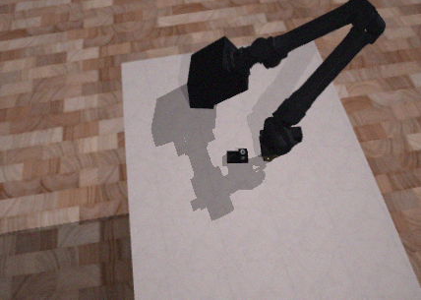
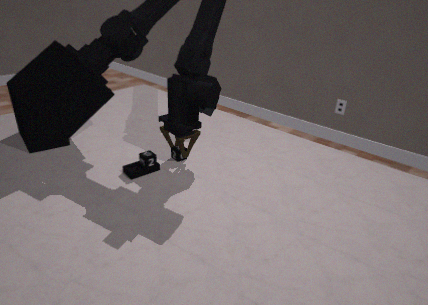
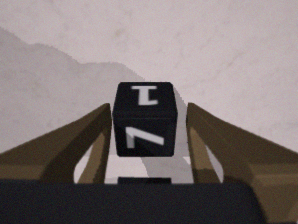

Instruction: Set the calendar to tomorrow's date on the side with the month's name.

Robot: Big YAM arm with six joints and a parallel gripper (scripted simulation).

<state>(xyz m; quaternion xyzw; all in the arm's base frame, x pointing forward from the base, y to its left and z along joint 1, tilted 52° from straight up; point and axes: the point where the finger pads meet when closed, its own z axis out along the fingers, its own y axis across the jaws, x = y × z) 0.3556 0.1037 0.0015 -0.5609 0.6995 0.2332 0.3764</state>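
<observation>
The black digit cube lies right at my hand. Also, from my hand: black tray 110 mm to the right, 20 mm behind, 10 mm below.
</observation>
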